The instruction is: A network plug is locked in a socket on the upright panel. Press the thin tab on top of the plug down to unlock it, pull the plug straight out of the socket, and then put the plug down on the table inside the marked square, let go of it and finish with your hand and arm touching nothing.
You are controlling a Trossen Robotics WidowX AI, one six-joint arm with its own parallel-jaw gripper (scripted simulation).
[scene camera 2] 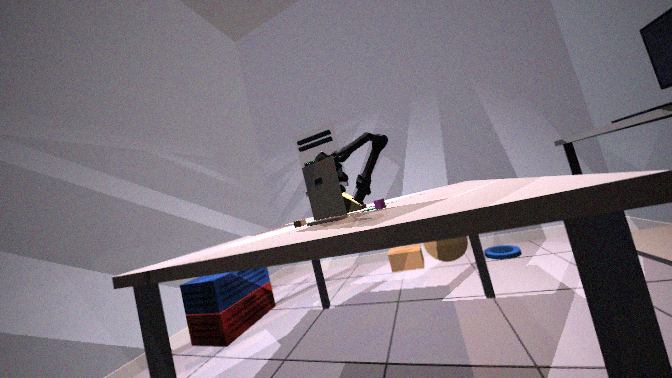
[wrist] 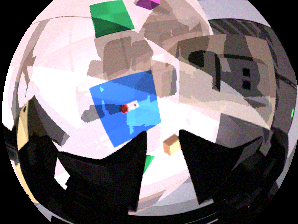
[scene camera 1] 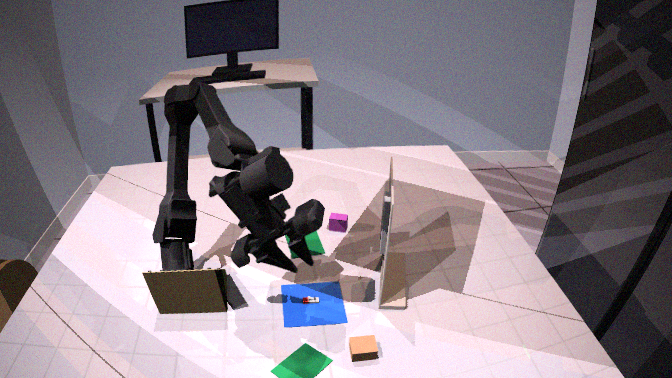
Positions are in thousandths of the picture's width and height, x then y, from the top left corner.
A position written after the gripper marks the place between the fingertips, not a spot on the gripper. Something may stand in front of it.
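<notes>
There's a blue square (scene camera 1: 492,821), and the wrist view has it too (wrist: 404,569). As for the gripper (scene camera 1: 453,708), it can also be seen from the wrist (wrist: 549,600).
</notes>
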